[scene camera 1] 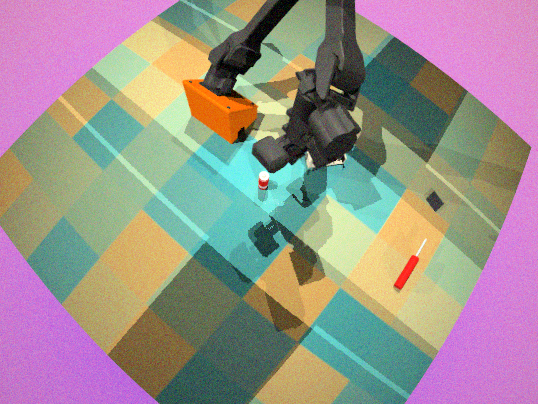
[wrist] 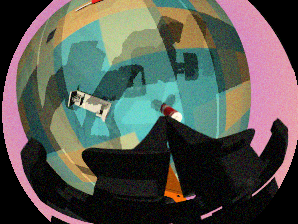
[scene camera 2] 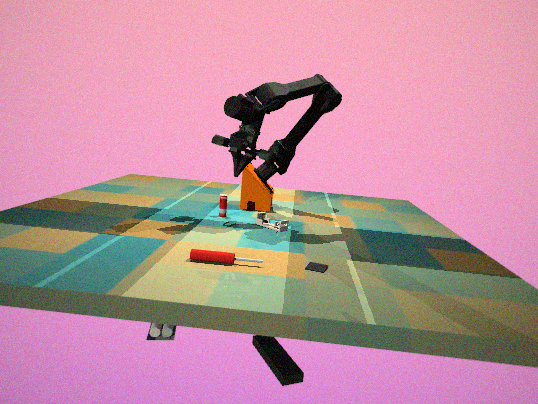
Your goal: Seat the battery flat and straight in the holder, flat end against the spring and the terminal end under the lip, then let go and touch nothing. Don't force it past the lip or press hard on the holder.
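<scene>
I can see my gripper in scene camera 1 [291,163], and both the wrist view and scene camera 2 show it too. On my gripper [scene camera 2: 240,161] the spot is the same spot as the one on the gripper [wrist: 165,142].
</scene>
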